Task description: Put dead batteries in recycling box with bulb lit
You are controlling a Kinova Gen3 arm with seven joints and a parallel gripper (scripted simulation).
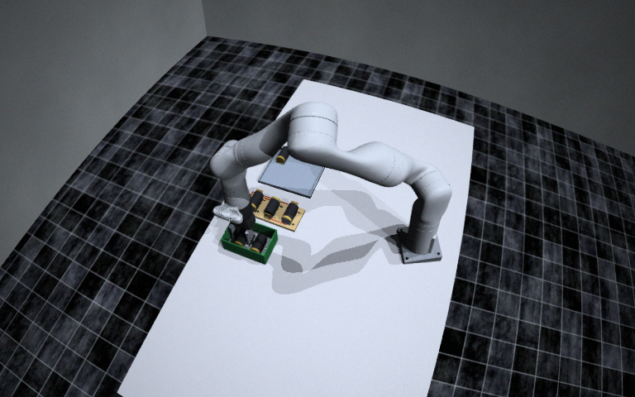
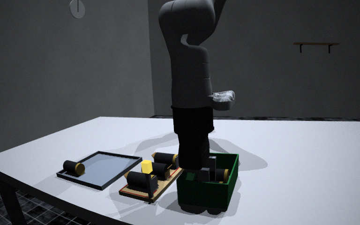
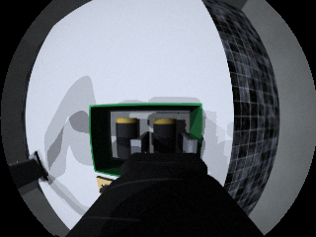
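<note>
Right now my hand is 3 cm past the green recycling box and 2 cm above it. Also, from my hand: grey tray: 3 cm behind, 33 cm to the right, 3 cm below.
</note>
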